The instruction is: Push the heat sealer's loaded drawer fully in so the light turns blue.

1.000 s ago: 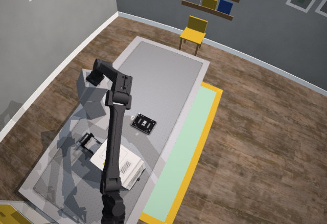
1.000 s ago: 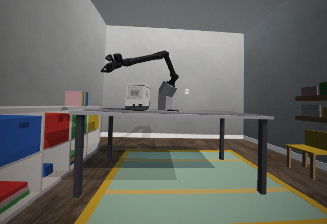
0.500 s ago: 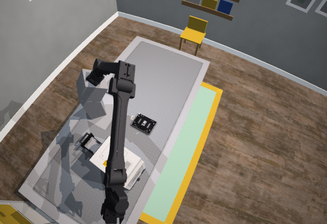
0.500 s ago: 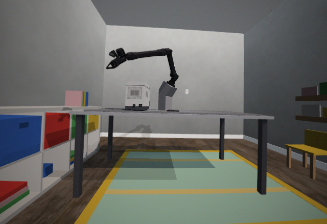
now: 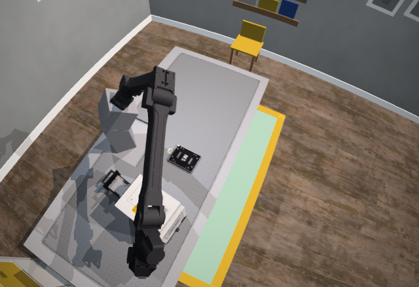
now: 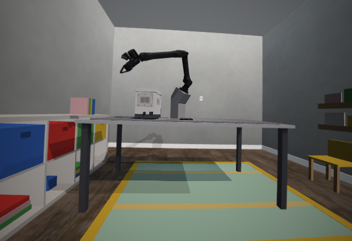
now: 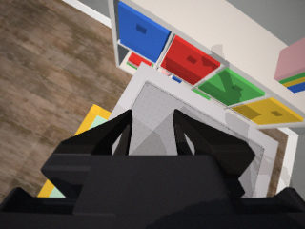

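The dark sealer drawer is 39 cm behind my hand, 34 cm below it and 26 cm to the left of it.
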